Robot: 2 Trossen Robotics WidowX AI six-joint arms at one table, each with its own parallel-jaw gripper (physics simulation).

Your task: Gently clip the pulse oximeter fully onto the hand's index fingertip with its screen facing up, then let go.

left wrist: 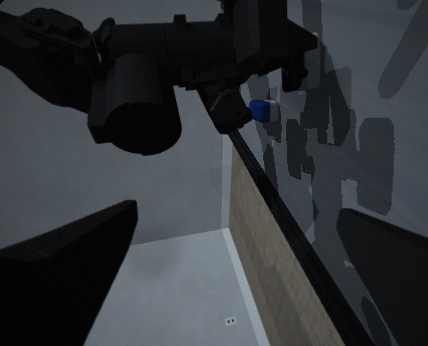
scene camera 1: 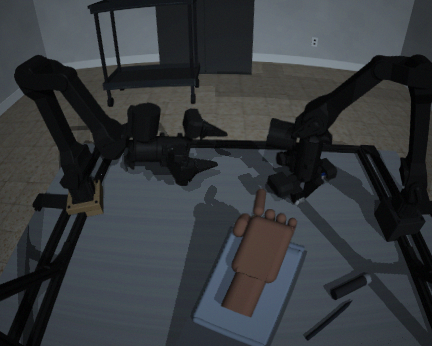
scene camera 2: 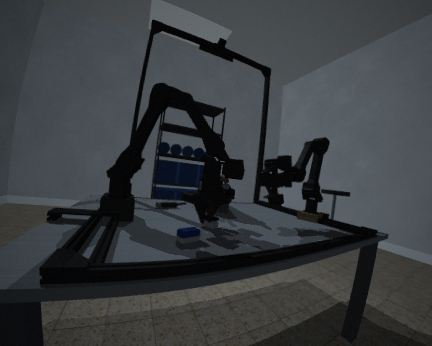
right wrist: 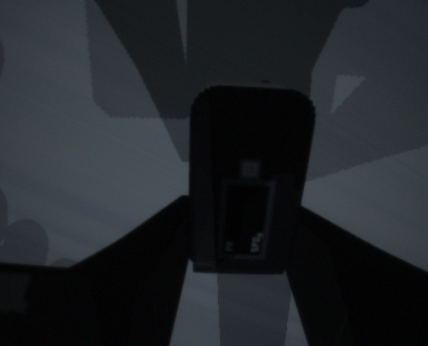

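A brown model hand (scene camera 1: pixel 263 247) lies palm down on a light blue tray (scene camera 1: pixel 283 309), with its index finger (scene camera 1: pixel 259 202) stretched out toward the far side of the table. My right gripper (scene camera 1: pixel 298 199) (scene camera 2: pixel 208 216) (right wrist: pixel 235 208) is shut on the dark pulse oximeter (right wrist: pixel 250 178), whose screen faces the right wrist camera. It hangs low over the table, just right of the index fingertip and a little beyond it, apart from it. My left gripper (scene camera 1: pixel 216 148) (scene camera 2: pixel 269 175) (left wrist: pixel 237 213) is open and empty at the table's far edge, left of the hand.
A small blue and white box (scene camera 2: pixel 188 235) (left wrist: pixel 264 110) lies on the table near the right arm. A black cylinder (scene camera 1: pixel 348 286) and a dark pen (scene camera 1: pixel 328 319) lie at the front right. A black cart (scene camera 1: pixel 149 77) stands on the floor behind the table.
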